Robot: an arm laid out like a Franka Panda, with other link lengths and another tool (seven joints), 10 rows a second.
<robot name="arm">
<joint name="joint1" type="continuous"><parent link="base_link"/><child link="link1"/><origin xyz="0 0 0.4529"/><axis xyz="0 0 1"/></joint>
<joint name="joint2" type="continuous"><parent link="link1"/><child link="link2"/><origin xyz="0 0 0" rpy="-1.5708 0 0"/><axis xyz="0 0 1"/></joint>
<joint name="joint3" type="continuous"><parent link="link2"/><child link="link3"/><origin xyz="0 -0.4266 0" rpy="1.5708 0 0"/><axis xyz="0 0 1"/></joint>
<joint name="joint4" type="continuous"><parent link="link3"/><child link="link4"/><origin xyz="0.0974 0 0" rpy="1.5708 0 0"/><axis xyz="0 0 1"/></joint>
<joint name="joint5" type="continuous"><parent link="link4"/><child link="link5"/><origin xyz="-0.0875 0.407 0" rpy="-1.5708 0 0"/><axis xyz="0 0 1"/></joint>
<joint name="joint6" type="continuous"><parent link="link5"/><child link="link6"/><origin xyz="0 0 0" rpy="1.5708 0 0"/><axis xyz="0 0 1"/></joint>
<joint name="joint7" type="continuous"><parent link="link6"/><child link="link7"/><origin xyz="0.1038 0 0" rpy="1.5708 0 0"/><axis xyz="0 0 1"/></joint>
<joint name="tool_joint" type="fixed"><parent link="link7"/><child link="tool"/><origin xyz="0.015 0.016 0.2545" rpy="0 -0.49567 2.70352"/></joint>
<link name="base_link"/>
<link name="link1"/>
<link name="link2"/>
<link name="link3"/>
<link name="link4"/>
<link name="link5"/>
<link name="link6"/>
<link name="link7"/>
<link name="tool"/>
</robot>
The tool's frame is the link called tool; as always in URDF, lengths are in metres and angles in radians. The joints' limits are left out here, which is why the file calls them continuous.
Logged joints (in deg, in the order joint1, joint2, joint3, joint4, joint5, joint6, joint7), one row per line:
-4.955 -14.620 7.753 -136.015 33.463 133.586 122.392
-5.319 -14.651 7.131 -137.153 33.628 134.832 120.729
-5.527 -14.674 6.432 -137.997 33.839 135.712 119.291
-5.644 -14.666 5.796 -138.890 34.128 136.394 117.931
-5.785 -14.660 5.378 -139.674 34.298 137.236 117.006
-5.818 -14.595 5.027 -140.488 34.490 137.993 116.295
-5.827 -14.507 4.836 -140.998 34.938 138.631 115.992
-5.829 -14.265 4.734 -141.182 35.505 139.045 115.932
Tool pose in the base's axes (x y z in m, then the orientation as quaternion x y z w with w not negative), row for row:
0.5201 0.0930 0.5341 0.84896 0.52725 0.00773 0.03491
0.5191 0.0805 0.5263 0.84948 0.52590 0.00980 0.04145
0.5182 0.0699 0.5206 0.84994 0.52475 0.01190 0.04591
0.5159 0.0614 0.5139 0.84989 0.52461 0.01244 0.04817
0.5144 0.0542 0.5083 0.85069 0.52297 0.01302 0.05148
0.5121 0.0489 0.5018 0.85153 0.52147 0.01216 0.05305
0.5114 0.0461 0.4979 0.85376 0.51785 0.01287 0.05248
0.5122 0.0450 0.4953 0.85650 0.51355 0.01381 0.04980
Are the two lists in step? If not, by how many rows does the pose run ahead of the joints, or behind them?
They are in step.
